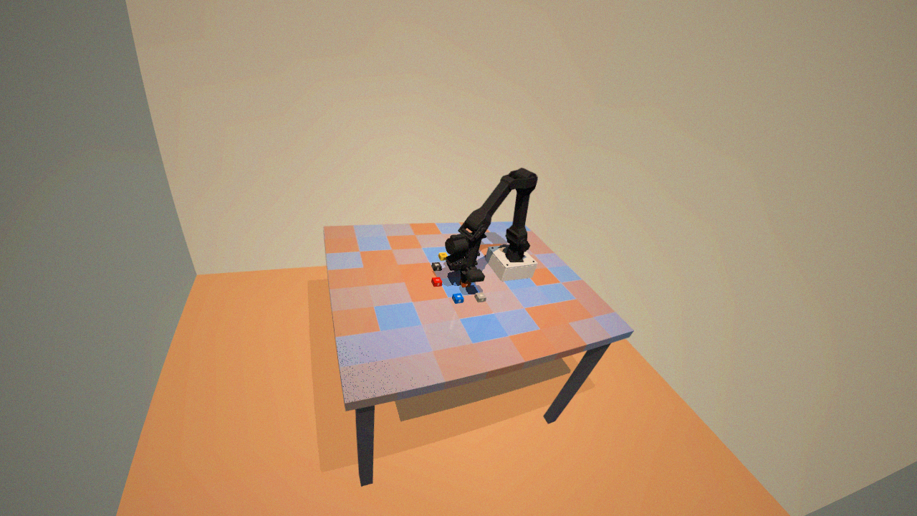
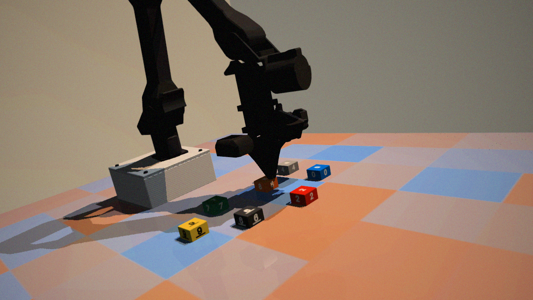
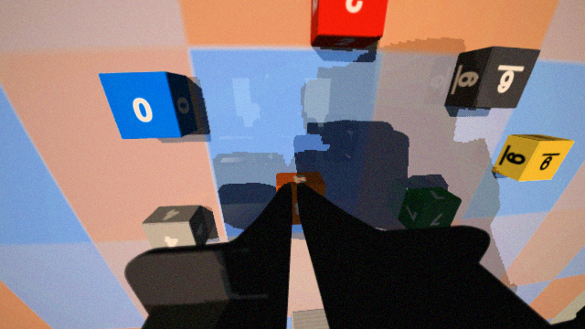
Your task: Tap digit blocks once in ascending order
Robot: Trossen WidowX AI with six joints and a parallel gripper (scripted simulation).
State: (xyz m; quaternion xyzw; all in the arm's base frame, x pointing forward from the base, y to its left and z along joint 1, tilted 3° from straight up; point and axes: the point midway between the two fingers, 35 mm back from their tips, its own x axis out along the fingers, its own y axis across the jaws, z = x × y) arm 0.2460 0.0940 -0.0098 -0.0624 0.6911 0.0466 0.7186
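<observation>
Right now my gripper tip is 1 cm past the orange 8 block, 1 cm to the left of it and 1 cm above it. Round my gripper tip: blue 0 block: 4 cm ahead, 8 cm to the left, 1 cm below; then red 2 block: 10 cm ahead, 1 cm to the right, 1 cm below; then grey 4 block: 5 cm behind, 8 cm to the left, 1 cm below.
</observation>
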